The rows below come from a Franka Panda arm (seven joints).
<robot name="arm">
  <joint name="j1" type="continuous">
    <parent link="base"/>
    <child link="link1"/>
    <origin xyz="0 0 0.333" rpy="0 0 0"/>
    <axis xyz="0 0 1"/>
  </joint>
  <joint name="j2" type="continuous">
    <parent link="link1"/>
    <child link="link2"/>
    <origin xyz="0 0 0" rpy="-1.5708 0 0"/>
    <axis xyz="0 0 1"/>
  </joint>
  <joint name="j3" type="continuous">
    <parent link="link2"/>
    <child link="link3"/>
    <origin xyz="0 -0.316 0" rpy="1.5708 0 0"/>
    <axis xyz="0 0 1"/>
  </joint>
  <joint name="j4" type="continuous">
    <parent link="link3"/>
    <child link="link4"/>
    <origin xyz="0.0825 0 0" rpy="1.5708 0 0"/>
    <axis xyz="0 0 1"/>
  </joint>
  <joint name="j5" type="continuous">
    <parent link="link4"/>
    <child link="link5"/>
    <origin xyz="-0.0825 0.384 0" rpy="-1.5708 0 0"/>
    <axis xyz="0 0 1"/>
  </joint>
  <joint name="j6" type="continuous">
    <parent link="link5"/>
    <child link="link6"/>
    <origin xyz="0 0 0" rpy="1.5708 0 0"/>
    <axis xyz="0 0 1"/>
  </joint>
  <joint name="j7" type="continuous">
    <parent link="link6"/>
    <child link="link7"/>
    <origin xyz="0.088 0 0" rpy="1.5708 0 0"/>
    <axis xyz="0 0 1"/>
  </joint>
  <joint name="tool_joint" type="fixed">
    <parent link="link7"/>
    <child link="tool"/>
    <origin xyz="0 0 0.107" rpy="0 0 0"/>
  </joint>
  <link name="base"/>
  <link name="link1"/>
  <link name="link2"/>
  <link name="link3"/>
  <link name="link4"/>
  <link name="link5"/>
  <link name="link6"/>
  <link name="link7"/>
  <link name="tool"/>
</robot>
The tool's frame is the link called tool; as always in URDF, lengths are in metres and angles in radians. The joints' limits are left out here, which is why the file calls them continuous.
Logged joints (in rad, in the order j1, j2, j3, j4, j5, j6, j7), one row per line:
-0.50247, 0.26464, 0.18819, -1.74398, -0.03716, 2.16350, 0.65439
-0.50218, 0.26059, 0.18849, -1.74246, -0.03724, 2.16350, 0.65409
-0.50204, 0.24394, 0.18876, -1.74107, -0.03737, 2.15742, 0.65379
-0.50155, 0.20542, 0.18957, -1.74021, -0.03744, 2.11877, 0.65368
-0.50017, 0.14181, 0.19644, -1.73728, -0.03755, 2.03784, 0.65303
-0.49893, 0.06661, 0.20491, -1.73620, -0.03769, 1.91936, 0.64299
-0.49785, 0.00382, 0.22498, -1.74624, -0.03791, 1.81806, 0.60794
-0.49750, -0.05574, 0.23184, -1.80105, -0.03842, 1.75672, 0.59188
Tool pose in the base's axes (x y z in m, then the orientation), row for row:
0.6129, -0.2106, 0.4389, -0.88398, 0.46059, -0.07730, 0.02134
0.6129, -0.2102, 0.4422, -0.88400, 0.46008, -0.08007, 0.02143
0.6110, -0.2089, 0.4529, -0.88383, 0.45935, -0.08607, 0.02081
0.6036, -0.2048, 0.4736, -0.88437, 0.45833, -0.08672, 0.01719
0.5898, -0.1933, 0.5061, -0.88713, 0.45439, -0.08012, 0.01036
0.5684, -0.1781, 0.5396, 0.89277, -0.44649, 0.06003, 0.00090
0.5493, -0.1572, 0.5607, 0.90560, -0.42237, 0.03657, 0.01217
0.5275, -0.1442, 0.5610, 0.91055, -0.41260, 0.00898, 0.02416
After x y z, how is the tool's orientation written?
As a quaternion, x y z w.
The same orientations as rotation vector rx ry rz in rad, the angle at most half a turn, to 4 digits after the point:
-2.7400, 1.4277, -0.2396
-2.7399, 1.4260, -0.2482
-2.7404, 1.4243, -0.2669
-2.7483, 1.4243, -0.2695
-2.7688, 1.4182, -0.2501
2.8031, -1.4019, 0.1885
2.8232, -1.3167, 0.1140
2.8174, -1.2767, 0.0278

